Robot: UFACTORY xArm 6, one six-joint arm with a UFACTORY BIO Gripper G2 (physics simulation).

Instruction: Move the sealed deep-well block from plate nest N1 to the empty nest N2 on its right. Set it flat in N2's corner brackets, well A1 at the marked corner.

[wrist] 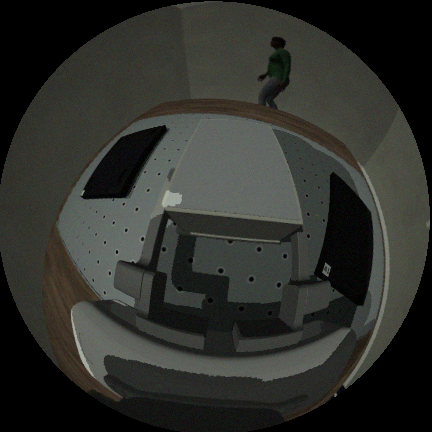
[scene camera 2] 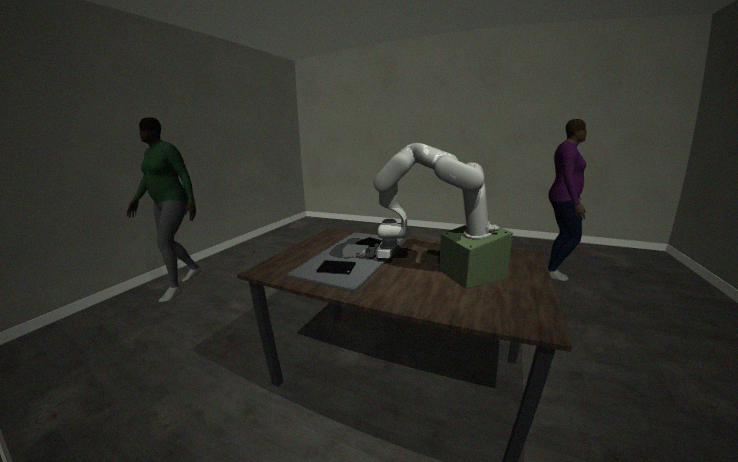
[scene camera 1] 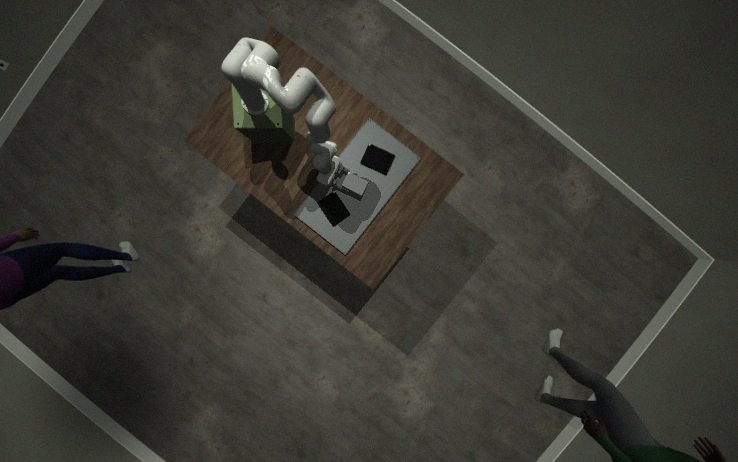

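The sealed block, a pale box with a flat top, is over the grey perforated plate, between two black nests and turned against the plate's edges. One nest is left in the wrist view. The other nest is right there, with an A1 tag at its near corner. N1 and N2 labels cannot be read. My gripper is shut on the block, one finger at each side. The block's underside is hidden; its height above the plate is unclear.
The green base box carries the arm on the wooden table. A person in green and a person in purple stand on the floor away from the table. Shadows fall over part of the plate.
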